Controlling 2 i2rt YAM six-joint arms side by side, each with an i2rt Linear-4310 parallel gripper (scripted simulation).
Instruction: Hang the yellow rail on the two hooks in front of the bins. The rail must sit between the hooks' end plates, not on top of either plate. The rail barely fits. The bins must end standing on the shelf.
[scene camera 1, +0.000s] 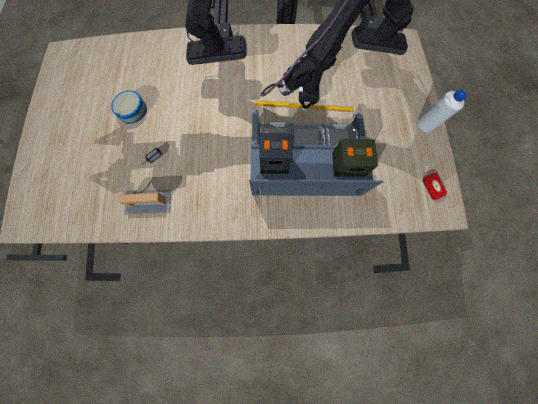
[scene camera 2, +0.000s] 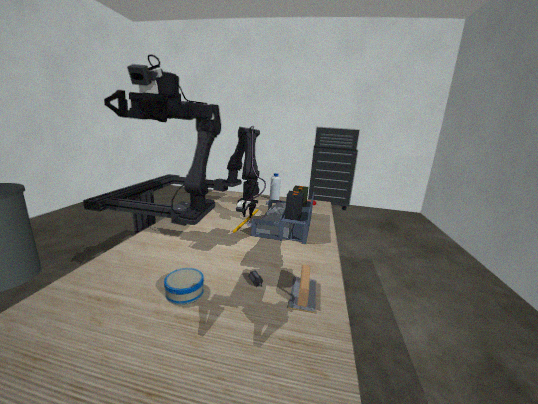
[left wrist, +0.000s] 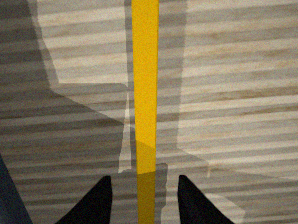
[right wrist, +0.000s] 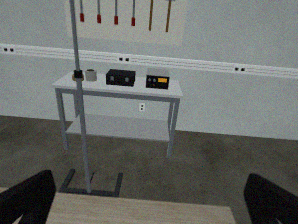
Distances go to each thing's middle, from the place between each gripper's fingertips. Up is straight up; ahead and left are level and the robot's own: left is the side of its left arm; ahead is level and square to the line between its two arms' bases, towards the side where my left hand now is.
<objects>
My left gripper is now 20 cm short of the blue-grey shelf (scene camera 1: 309, 161), 4 cm below it and 3 cm to the left of it. Round my left hand: white bottle (scene camera 1: 451, 102) 48 cm to the left, 11 cm ahead, 7 cm above; wooden-handled float (scene camera 1: 149, 202) 60 cm to the right, 31 cm ahead, 1 cm above; blue-rimmed tin (scene camera 2: 183, 286) 67 cm to the right, 7 cm behind.
Now: right hand (scene camera 2: 122, 103) 100 mm short of the blue-rimmed tin, 50 mm to the right of it and 520 mm above it. Also, from my right hand: white bottle 280 mm ahead, 1200 mm to the left, 460 mm below; then wooden-handled float 480 mm ahead, 120 mm to the left, 520 mm below; then blue-grey shelf 370 mm ahead, 690 mm to the left, 480 mm below.
</objects>
